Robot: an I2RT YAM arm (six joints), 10 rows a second.
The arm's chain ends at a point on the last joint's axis. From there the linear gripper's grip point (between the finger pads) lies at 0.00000 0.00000 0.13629 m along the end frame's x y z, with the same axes.
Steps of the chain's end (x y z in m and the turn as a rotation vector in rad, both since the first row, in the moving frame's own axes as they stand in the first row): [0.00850 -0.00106 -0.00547 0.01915 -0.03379 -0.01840]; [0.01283 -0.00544 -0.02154 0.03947 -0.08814 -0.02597]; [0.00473 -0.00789 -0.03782 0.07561 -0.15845 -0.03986]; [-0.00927 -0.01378 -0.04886 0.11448 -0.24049 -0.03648]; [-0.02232 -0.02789 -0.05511 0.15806 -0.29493 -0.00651]
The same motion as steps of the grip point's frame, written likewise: [0.00387 -0.00363 -0.00557 0.01915 -0.03379 -0.01840]; [0.00077 -0.01065 -0.02218 0.03947 -0.08814 -0.02597]; [-0.01695 -0.01771 -0.03991 0.07561 -0.15845 -0.03986]; [-0.04194 -0.02860 -0.05367 0.11448 -0.24049 -0.03648]; [-0.06184 -0.04890 -0.06267 0.15806 -0.29493 -0.00651]
